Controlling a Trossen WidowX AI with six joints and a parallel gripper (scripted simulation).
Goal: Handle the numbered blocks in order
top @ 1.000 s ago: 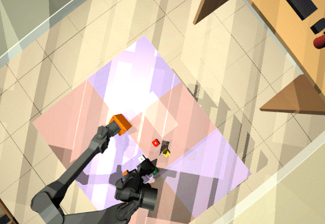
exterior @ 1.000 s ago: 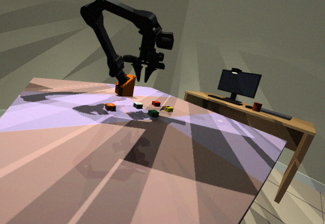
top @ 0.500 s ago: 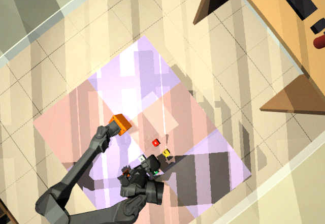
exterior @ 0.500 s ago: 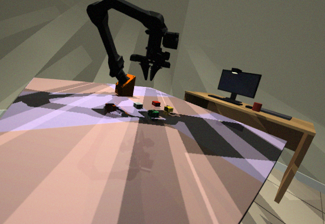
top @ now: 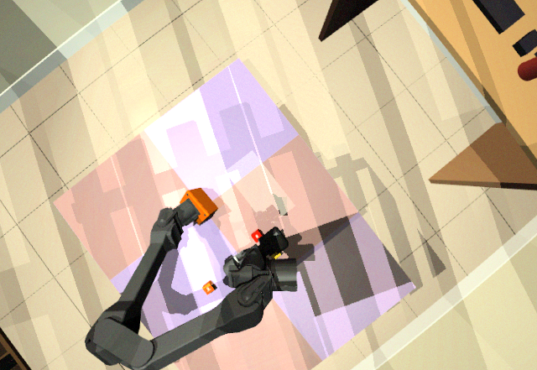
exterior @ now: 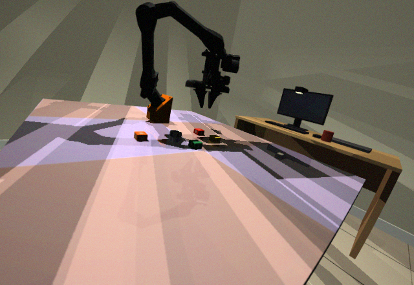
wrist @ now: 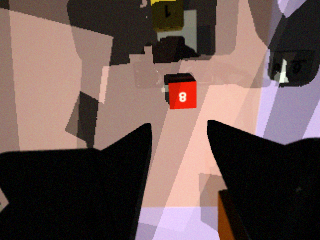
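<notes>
Right now the red block is 10 mm to the right of my gripper tip and 100 mm below it. The rest, counted from my gripper tip: green block: 130 mm ahead, 120 mm to the right, 100 mm below; then yellow block: 90 mm ahead, 10 mm to the left, 100 mm below; then white block: 30 mm ahead, 130 mm to the right, 100 mm below.
</notes>
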